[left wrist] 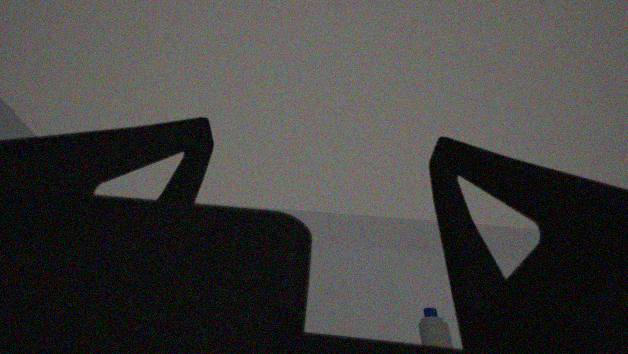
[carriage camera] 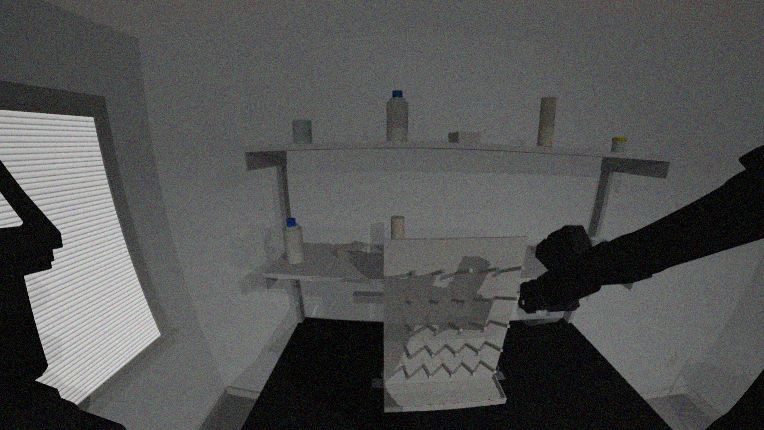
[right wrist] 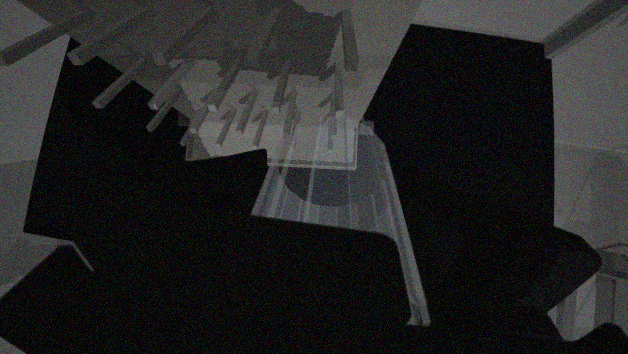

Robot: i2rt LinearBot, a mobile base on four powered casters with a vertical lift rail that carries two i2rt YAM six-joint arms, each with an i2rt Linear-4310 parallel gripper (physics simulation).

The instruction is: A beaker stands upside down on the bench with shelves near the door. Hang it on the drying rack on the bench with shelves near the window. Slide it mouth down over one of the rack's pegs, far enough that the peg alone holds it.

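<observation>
The clear beaker lies between the fingers of my right gripper, which is shut on it. In the right wrist view it overlaps the rack's lower part and tray; whether it touches a peg I cannot tell. The white drying rack, with rows of slanted pegs and a tray at its foot, stands on the black bench. In the carriage view my right gripper is a dark shape at the rack's right edge, beside the middle pegs; the beaker is not clearly visible there. My left gripper is open and empty, facing the wall.
The black bench carries the rack. Behind it, the upper shelf holds bottles, a box and jars. The lower shelf holds a blue-capped bottle and a beige cylinder. A bright window blind is at the left.
</observation>
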